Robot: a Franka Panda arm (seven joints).
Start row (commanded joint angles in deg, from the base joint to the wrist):
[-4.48 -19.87 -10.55 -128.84 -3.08 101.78 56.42]
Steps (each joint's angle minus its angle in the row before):
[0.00 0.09 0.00 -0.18 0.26 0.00 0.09]
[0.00 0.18 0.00 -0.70 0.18 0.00 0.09]
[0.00 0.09 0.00 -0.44 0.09 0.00 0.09]
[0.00 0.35 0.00 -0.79 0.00 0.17 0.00]
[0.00 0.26 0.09 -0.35 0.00 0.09 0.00]
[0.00 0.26 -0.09 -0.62 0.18 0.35 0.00]
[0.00 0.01 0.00 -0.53 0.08 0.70 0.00]
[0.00 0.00 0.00 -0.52 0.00 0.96 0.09]
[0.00 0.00 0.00 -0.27 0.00 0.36 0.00]
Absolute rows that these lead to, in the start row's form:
[-4.48 -19.78 -10.55 -129.02 -2.82 101.78 56.51]
[-4.48 -19.60 -10.55 -129.72 -2.64 101.78 56.60]
[-4.48 -19.51 -10.55 -130.16 -2.55 101.78 56.69]
[-4.48 -19.16 -10.55 -130.95 -2.55 101.95 56.69]
[-4.48 -18.90 -10.46 -131.30 -2.55 102.04 56.69]
[-4.48 -18.64 -10.55 -131.92 -2.37 102.39 56.69]
[-4.48 -18.63 -10.55 -132.45 -2.29 103.09 56.69]
[-4.48 -18.63 -10.55 -132.97 -2.29 104.05 56.78]
[-4.48 -18.63 -10.55 -133.24 -2.29 104.41 56.78]

